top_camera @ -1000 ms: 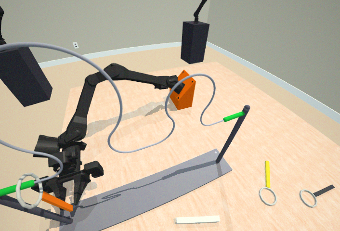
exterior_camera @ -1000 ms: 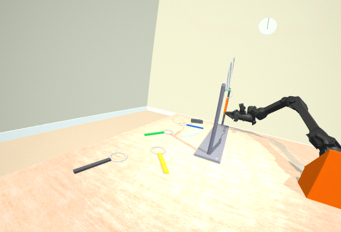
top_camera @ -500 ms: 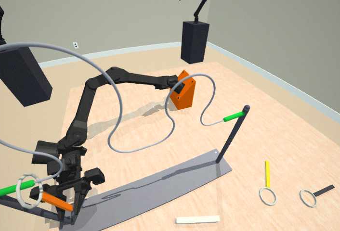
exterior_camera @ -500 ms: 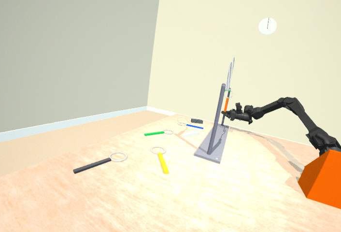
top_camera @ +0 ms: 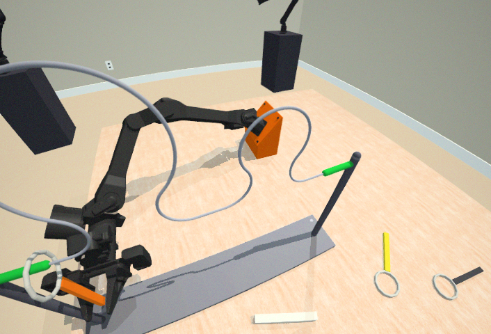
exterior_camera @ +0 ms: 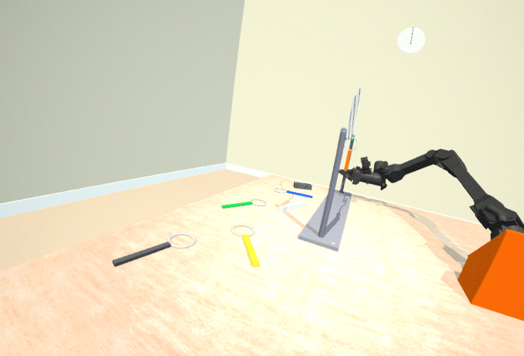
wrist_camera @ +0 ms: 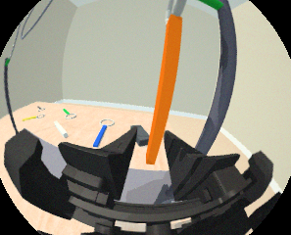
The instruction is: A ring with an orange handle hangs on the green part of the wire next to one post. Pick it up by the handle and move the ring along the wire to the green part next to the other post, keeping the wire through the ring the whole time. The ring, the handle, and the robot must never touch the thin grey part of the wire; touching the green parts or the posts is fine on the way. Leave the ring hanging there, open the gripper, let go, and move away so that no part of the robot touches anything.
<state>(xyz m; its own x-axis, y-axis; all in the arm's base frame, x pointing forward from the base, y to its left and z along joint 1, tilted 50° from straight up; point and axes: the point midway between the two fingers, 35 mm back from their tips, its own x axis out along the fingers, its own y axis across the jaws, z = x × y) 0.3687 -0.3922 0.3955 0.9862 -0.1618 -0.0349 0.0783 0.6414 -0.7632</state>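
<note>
My gripper tip is now 9 cm below the orange-handled ring and 3 cm past it. The rest, counted from my gripper tip: yellow-handled ring: 61 cm to the left, 19 cm ahead, 12 cm below; white bar: 31 cm to the left, 14 cm ahead, 12 cm below; dark-handled ring: 75 cm to the left, 32 cm ahead, 12 cm below.
</note>
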